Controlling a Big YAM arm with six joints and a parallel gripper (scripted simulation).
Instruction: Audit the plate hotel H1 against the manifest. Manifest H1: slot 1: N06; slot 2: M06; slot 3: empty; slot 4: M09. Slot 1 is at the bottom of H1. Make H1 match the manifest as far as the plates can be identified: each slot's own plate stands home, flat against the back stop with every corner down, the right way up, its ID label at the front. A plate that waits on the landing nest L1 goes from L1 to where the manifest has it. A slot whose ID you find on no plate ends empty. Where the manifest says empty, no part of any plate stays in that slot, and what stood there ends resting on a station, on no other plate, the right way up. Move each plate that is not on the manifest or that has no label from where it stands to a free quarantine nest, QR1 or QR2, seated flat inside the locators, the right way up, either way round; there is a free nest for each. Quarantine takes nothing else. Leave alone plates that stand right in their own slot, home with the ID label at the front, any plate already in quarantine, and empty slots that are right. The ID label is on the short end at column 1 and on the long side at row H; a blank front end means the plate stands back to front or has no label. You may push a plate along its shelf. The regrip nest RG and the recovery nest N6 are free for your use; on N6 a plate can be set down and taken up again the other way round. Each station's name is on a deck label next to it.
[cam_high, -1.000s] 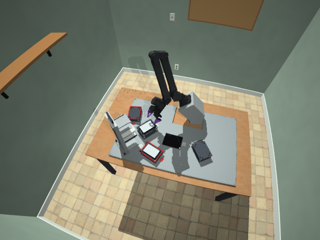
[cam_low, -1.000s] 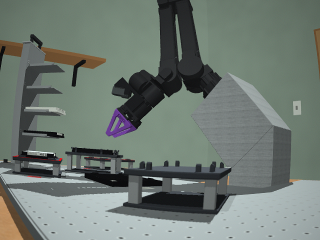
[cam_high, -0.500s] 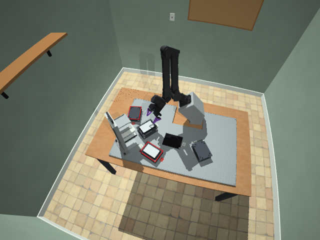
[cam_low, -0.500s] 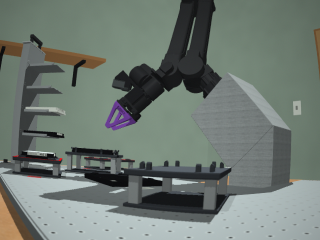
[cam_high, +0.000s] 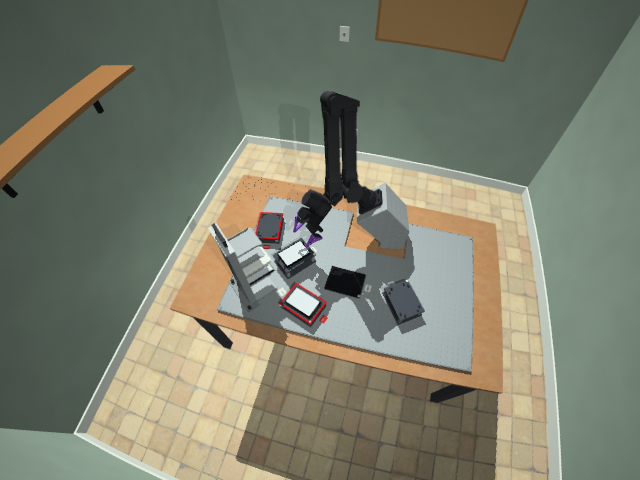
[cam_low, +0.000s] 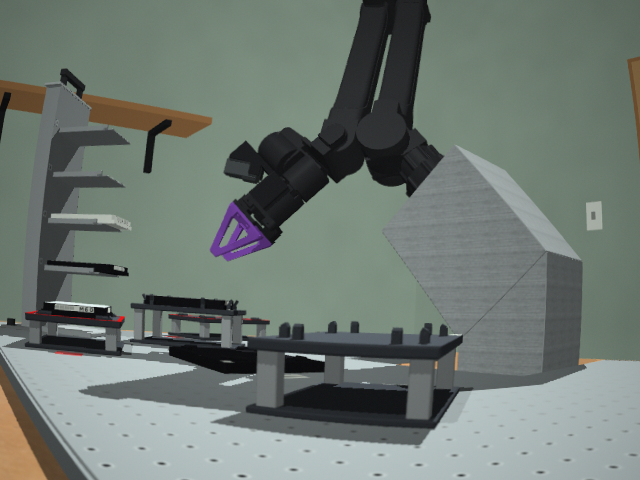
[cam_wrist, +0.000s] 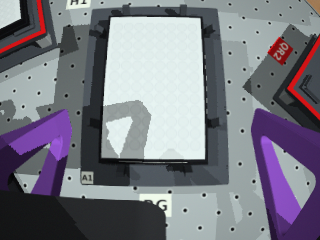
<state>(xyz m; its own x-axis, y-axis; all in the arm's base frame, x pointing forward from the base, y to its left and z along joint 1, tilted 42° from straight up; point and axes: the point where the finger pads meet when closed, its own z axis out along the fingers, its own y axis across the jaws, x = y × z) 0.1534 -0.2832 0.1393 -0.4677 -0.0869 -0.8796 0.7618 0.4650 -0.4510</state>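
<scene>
My hand is 90 mm above the regrip nest, 30 mm to the left of it and 30 mm short of it. Round my hand: white well plate (180 mm to the right, 160 mm ahead, 40 mm above); then RG deck label (150 mm below, 50 mm to the left, 30 mm behind); then QR2 deck label (190 mm to the right, 150 mm below, 40 mm behind).
</scene>
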